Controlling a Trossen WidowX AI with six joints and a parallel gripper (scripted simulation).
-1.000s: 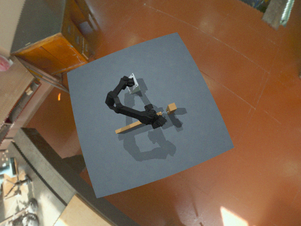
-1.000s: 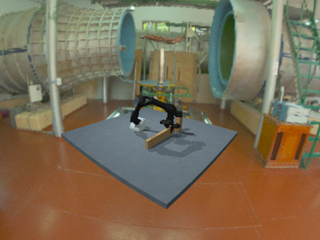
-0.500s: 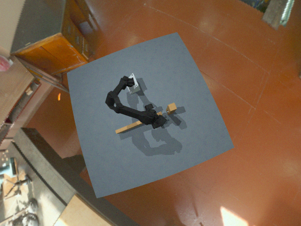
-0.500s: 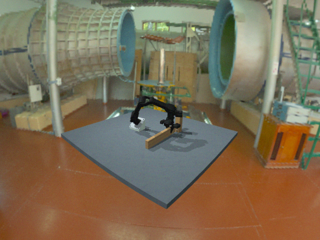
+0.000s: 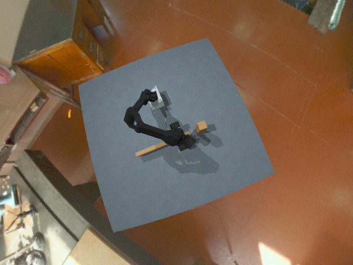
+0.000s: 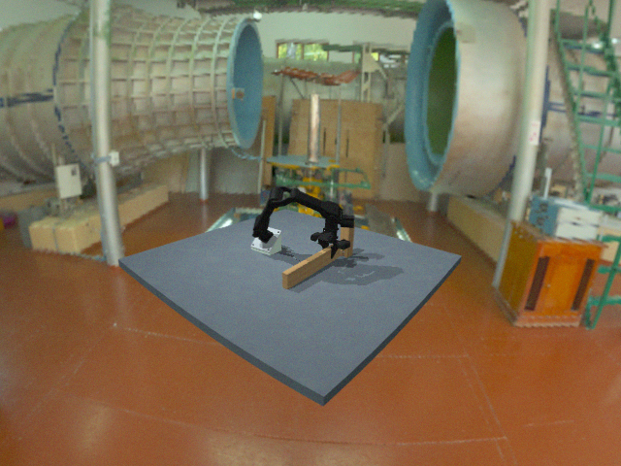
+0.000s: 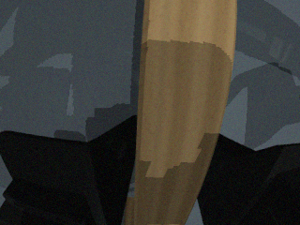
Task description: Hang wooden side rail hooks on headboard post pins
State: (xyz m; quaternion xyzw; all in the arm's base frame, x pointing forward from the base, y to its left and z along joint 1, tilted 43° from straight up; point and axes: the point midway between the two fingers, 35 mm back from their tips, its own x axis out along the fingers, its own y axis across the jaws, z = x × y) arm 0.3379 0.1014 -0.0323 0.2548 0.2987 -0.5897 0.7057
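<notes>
The wooden headboard post is 150 mm to the left of my gripper tip, 40 mm above it and 20 mm behind it.
</notes>
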